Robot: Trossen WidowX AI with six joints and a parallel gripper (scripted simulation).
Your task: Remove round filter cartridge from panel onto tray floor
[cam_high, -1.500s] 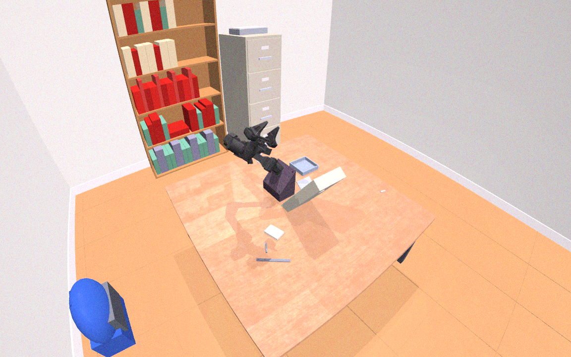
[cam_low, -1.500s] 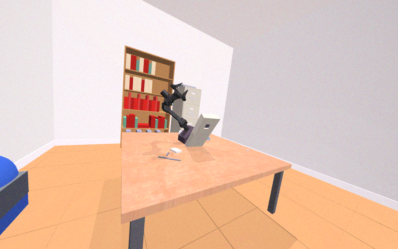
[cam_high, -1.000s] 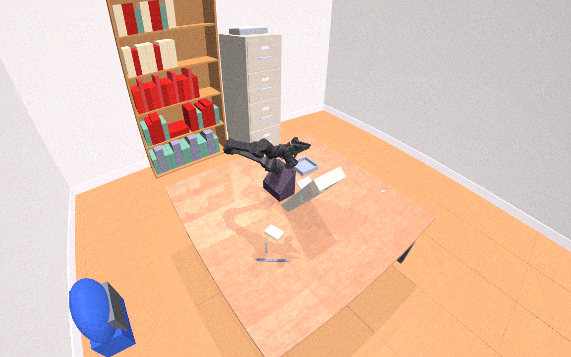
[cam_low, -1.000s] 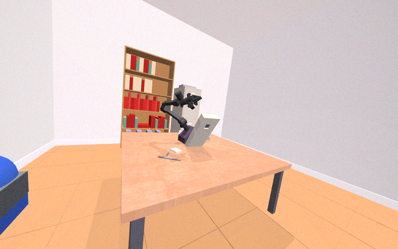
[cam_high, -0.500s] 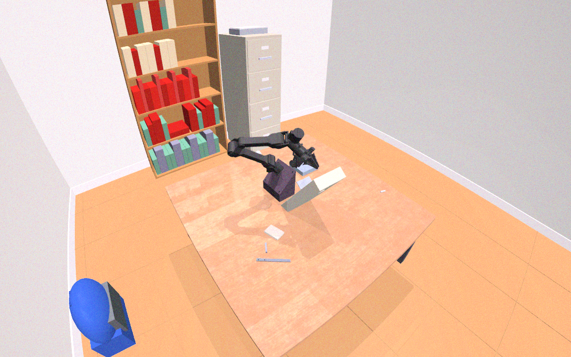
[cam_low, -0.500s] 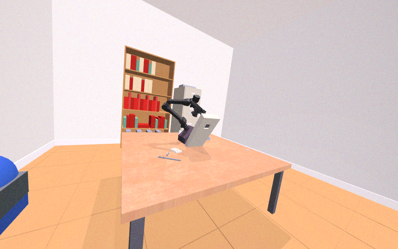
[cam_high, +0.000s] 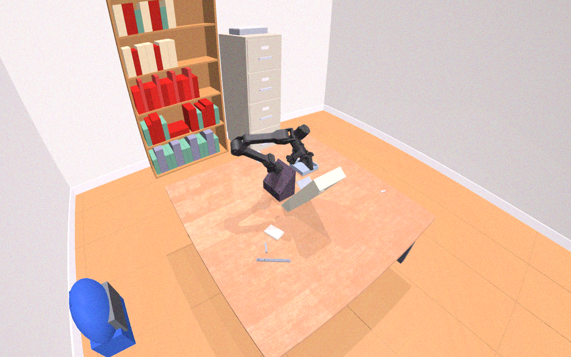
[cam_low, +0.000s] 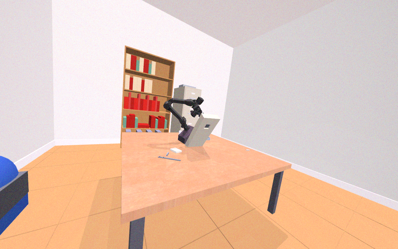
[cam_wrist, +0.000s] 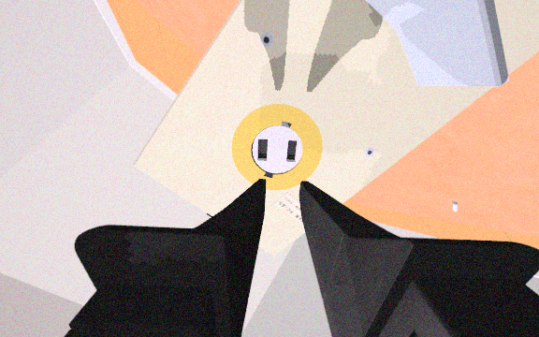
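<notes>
The round filter cartridge is 6 cm ahead of my gripper tip and 4 cm below it. Also, from my gripper tip: white pad 3 cm ahead, 25 cm to the right, 30 cm below; then blue-grey tray 38 cm behind, 26 cm to the left, 30 cm below; then short grey piece 9 cm ahead, 34 cm to the right, 30 cm below.
</notes>
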